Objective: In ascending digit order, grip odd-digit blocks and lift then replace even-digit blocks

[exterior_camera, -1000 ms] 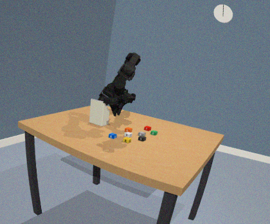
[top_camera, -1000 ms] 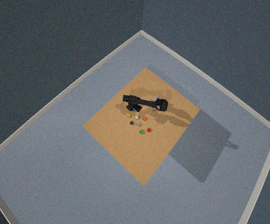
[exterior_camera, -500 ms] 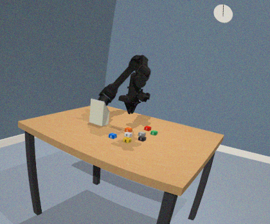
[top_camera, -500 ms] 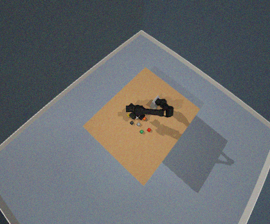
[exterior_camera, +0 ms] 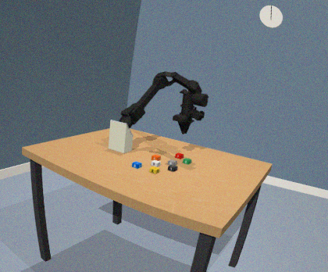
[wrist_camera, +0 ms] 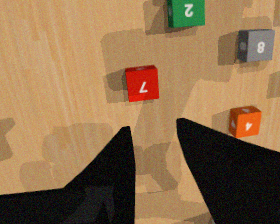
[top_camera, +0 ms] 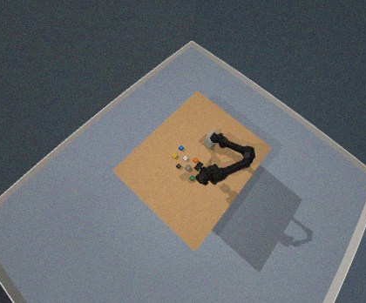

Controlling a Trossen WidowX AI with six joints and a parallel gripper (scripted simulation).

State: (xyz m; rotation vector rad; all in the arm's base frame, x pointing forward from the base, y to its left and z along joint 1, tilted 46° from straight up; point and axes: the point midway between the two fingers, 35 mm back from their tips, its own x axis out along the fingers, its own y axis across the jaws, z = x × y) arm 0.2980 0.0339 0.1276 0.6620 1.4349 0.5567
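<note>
The red block lies 10 mm behind my gripper tip and 120 mm below it. From my gripper tip the other things lie so: orange block (80 mm behind, 130 mm to the right, 120 mm below); then green block (60 mm ahead, 60 mm to the right, 120 mm below); then grey block (10 mm ahead, 140 mm to the right, 120 mm below).
</note>
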